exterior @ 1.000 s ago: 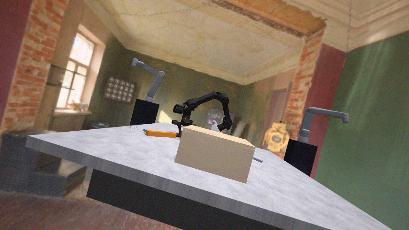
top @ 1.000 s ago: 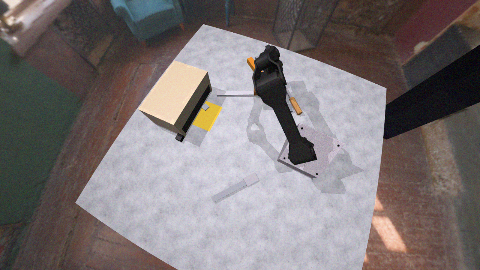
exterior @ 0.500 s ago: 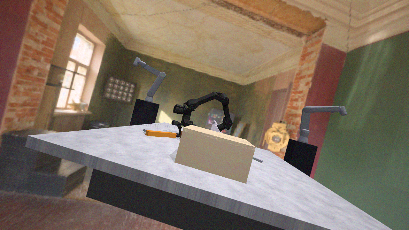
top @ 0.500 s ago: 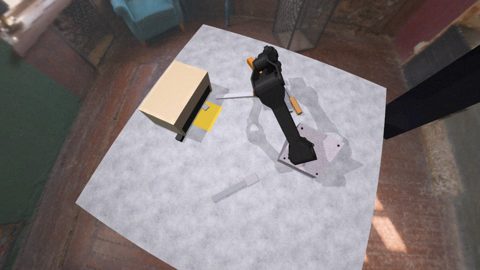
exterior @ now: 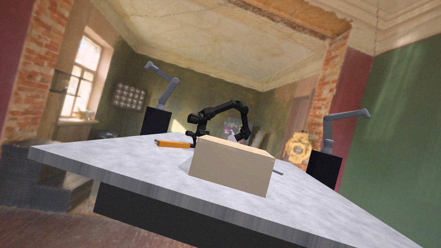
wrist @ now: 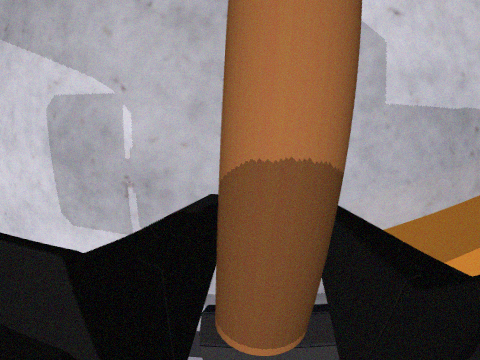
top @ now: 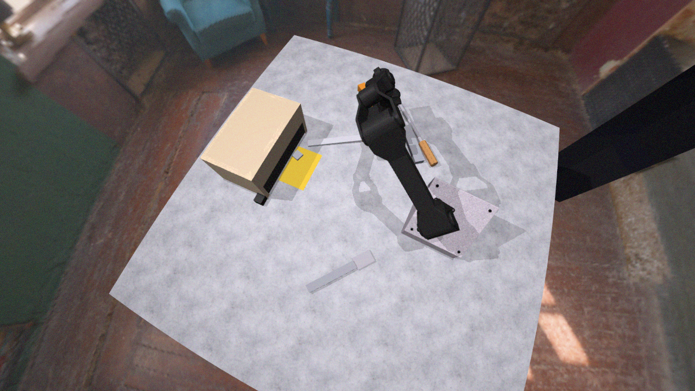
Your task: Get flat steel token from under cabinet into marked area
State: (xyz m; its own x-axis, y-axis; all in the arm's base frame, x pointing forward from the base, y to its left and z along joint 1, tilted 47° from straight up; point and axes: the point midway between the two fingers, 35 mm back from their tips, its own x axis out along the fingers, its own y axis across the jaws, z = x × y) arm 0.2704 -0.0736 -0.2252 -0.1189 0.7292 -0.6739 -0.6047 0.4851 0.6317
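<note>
Now: the grey bar 11 cm behind my gripper tip, 3 cm to the right of it and 1 cm below it. From my gripper tip the other things lie so: flat grey token: 22 cm ahead, 23 cm to the left, 2 cm below; orange bar: 10 cm ahead, 11 cm to the right, 1 cm below; black-handled tool: 1 cm behind, 9 cm to the right, 1 cm below.
</note>
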